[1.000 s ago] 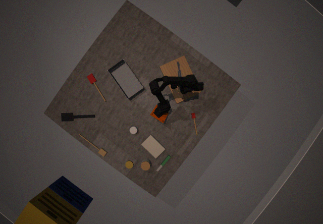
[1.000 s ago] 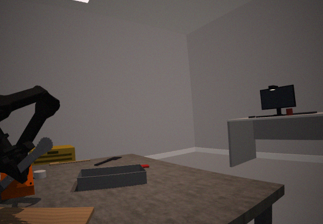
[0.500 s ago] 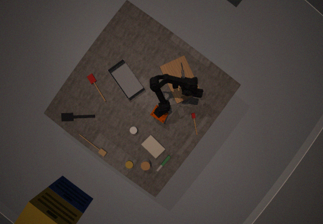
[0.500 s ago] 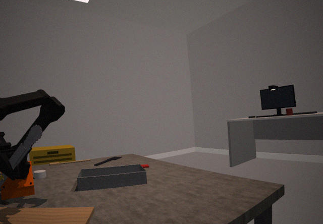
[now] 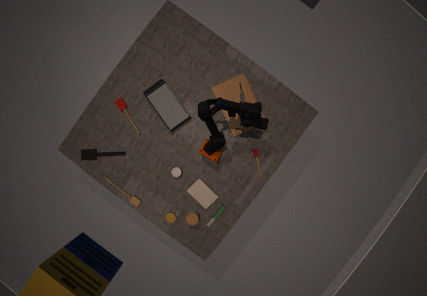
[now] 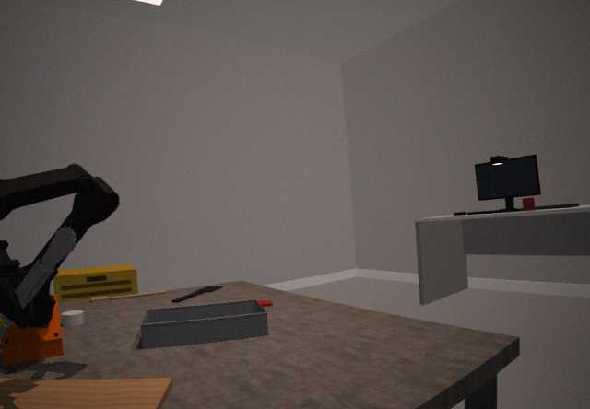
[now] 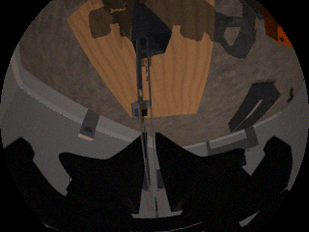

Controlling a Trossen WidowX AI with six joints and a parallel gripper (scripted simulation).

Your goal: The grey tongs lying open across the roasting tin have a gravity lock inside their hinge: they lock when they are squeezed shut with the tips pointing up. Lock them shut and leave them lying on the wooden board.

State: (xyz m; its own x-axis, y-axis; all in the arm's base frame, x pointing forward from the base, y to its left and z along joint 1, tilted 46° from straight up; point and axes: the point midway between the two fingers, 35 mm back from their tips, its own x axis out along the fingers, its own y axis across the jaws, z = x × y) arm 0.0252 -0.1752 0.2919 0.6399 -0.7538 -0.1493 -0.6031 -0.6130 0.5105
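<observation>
Right now my gripper tip is 140 mm above the wooden board. Round my gripper tip: white puck 600 mm to the left, 130 mm below; then grey roasting tin 340 mm ahead, 330 mm to the left, 120 mm below; then cream block 230 mm behind, 590 mm to the left, 130 mm below.
</observation>
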